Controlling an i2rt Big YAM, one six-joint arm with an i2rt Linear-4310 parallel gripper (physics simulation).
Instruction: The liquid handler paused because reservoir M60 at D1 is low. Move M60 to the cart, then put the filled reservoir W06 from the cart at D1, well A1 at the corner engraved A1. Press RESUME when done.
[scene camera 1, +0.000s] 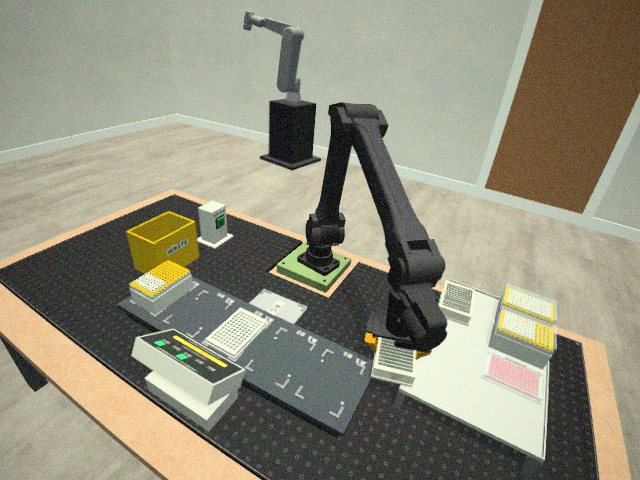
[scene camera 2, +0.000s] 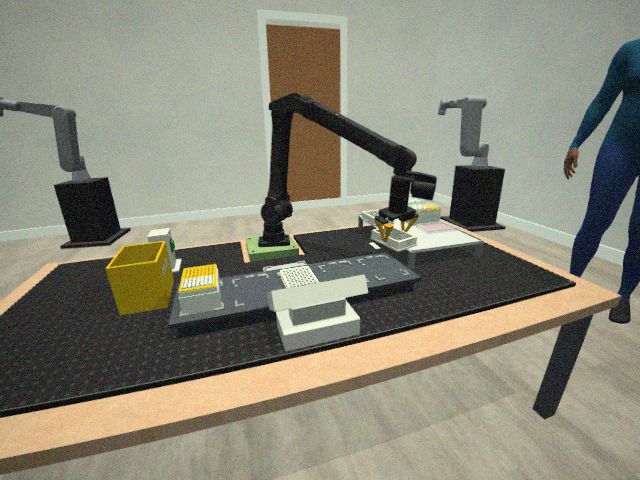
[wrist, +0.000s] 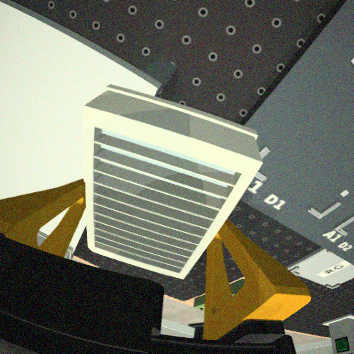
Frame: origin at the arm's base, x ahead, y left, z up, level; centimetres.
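Where they show: gripper, fingertip midpoint: (scene camera 1: 395, 353) (scene camera 2: 394, 237) (wrist: 152, 201); arm's base at its link origin: (scene camera 1: 318, 263) (scene camera 2: 274, 242).
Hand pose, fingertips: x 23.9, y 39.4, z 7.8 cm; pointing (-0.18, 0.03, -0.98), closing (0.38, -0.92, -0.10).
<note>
Things, the pixels of their top centre, and the offset from my fingertips. "pt": a spot on its surface instead.
- white ribbed reservoir at its top centre: (wrist: 145, 224) (scene camera 1: 397, 347) (scene camera 2: 393, 232) dx -0.2, dy -0.1, dz +1.8 cm
- second reservoir at its top centre: (scene camera 1: 457, 297) (scene camera 2: 377, 214) dx -29.1, dy +3.9, dz -0.3 cm
- cart at its top centre: (scene camera 1: 486, 347) (scene camera 2: 413, 225) dx -19.0, dy +15.5, dz -2.8 cm
- Slot D1 at a spot on its surface: (scene camera 1: 330, 379) pt dx +11.5, dy -8.5, dz -4.6 cm
- white box at its top centre: (scene camera 1: 212, 206) (scene camera 2: 158, 232) dx -11.1, dy -76.7, dz +3.6 cm
- green button at its top centre: (scene camera 1: 219, 217) (wrist: 342, 349) dx -11.7, dy -73.8, dz +0.1 cm
- pink plate at its top centre: (scene camera 1: 514, 373) (scene camera 2: 436, 225) dx -14.5, dy +22.9, dz -2.0 cm
- white plate at its top centre: (scene camera 1: 237, 329) (scene camera 2: 299, 277) dx +16.0, dy -32.5, dz -3.1 cm
- tip box at its top centre: (scene camera 2: 198, 275) (scene camera 1: 160, 275) dx +20.3, dy -56.9, dz +1.9 cm
- yellow waste bin at its top centre: (scene camera 2: 138, 253) (scene camera 1: 161, 226) dx +8.5, dy -75.3, dz +4.1 cm
- display panel at a spot on its surface: (scene camera 1: 188, 382) pt dx +34.2, dy -24.4, dz +2.8 cm
My gripper (scene camera 1: 397, 347) (scene camera 2: 395, 235) (wrist: 152, 201) is shut on a white ribbed reservoir (scene camera 1: 394, 360) (scene camera 2: 397, 240) (wrist: 160, 190), fingers on its two long sides. It holds the reservoir at the cart's edge nearest the deck. Its label does not show, so I cannot tell whether it is M60 or W06. A second reservoir (scene camera 1: 457, 299) (scene camera 2: 368, 215) stands on the back corner of the cart (scene camera 1: 465, 403) (scene camera 2: 436, 240) (wrist: 40, 100). Slot D1 (scene camera 1: 330, 379) on the deck has no labware on it. A white box (scene camera 1: 211, 227) carries a green button (scene camera 1: 220, 221) (wrist: 341, 345); its lettering is unreadable.
The cart also bears tip boxes (scene camera 1: 524, 330) and a pink plate (scene camera 1: 514, 376). On the deck stand a white plate (scene camera 1: 237, 330) (scene camera 2: 298, 276) and a tip box (scene camera 1: 161, 284) (scene camera 2: 199, 289). A yellow waste bin (scene camera 1: 164, 248) (scene camera 2: 139, 281) and a display panel (scene camera 1: 188, 382) (scene camera 2: 317, 310) stand beside the deck.
</note>
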